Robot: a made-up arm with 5 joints.
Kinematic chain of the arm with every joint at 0, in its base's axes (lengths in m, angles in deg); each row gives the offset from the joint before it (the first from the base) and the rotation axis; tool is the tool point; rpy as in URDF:
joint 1: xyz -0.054 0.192 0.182 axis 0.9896 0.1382 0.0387
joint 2: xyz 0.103 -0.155 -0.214 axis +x
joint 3: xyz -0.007 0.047 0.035 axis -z
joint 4: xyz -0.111 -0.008 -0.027 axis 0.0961 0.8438 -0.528
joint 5: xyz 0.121 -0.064 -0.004 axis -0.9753 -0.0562 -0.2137
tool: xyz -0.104 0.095 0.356 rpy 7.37 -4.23 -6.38
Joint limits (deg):
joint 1: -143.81..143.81
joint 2: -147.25..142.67
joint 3: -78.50..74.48
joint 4: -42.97..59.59
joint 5: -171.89..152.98
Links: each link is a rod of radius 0.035 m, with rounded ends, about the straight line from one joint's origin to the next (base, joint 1, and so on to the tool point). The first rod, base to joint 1, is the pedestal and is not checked.
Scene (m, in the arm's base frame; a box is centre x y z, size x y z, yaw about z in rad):
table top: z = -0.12
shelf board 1: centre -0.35 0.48 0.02 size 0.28 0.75 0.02 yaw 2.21
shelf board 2: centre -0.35 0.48 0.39 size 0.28 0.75 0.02 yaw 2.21
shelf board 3: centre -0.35 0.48 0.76 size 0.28 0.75 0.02 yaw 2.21
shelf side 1: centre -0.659 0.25 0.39 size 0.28 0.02 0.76 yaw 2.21
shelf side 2: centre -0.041 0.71 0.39 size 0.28 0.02 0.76 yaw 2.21
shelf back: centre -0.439 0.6 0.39 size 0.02 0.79 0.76 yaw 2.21
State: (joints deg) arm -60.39 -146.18 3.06 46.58 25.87
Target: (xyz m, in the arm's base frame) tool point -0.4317 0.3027 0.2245
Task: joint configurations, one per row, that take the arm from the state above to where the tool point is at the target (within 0.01 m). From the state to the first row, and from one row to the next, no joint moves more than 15 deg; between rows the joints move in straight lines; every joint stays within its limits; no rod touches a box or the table.
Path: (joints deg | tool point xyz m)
1: -68.73 -140.50 4.86 47.88 12.28 | 0.2218 -0.2042 0.1033
2: -77.07 -134.82 6.66 49.18 -1.32 | 0.2059 -0.1354 0.0776
3: -85.42 -129.15 8.46 50.48 -14.91 | 0.1685 -0.0621 0.0560
4: -93.76 -123.47 10.27 51.78 -28.50 | 0.1101 0.0109 0.0408
5: -102.10 -117.79 12.07 53.08 -42.10 | 0.0333 0.0795 0.0351
6: -110.44 -112.11 13.87 54.39 -55.69 | -0.0573 0.1405 0.0416
7: -118.78 -106.43 15.67 55.69 -69.28 | -0.1560 0.1924 0.0630
8: -127.13 -100.75 17.47 56.99 -82.88 | -0.2562 0.2355 0.1007
9: -135.47 -95.08 19.27 58.29 -96.47 | -0.3504 0.2713 0.1550
10: -143.81 -89.40 21.07 59.59 -110.06 | -0.4317 0.3027 0.2245

